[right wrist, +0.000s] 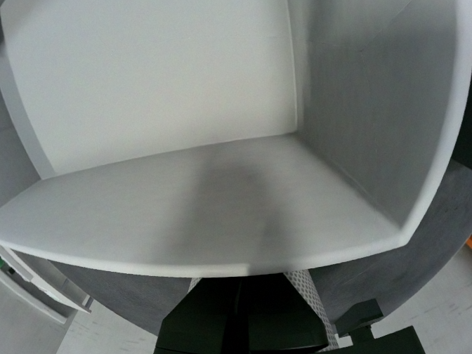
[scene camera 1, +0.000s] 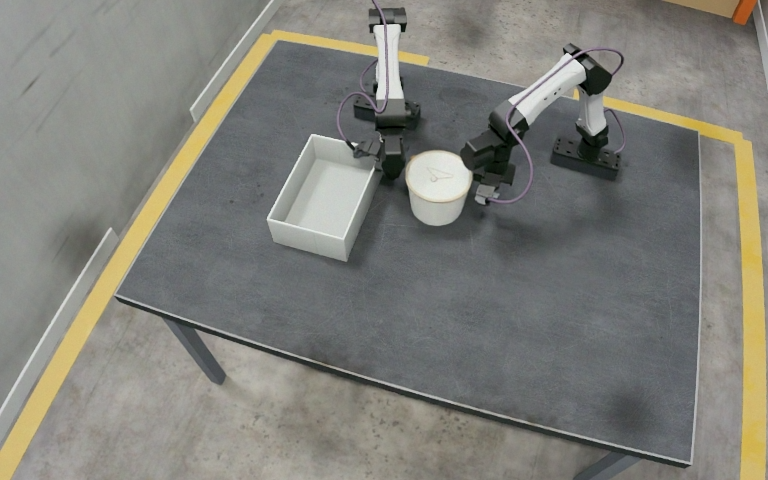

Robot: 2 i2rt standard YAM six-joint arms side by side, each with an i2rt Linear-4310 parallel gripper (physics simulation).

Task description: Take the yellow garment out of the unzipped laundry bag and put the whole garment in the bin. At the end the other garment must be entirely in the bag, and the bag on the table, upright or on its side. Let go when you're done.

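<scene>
The laundry bag (scene camera 1: pixel 437 210) is a white round tub shape with a tan rim and a hanger print on its top. It stands upright on the table in scene camera 1. The white bin (scene camera 1: pixel 307 243) (right wrist: pixel 120 215) stands to its left, and its visible floor is bare. No yellow garment or other garment shows; the bag's inside is hidden. My right gripper (scene camera 1: pixel 392 174) (right wrist: pixel 241 278) points down between bin and bag, outside the bin's wall, and is shut. My left gripper (scene camera 1: pixel 467 160) is at the bag's right rim; its fingers are too hidden to tell.
The dark table (scene camera 1: pixel 509 316) carries both arms at its back edge. The left arm (scene camera 1: pixel 546 90) leans in from the right of the picture, and the right arm (scene camera 1: pixel 388 67) reaches forward from behind. A white mesh surface (right wrist: pixel 311 300) shows behind the right fingers.
</scene>
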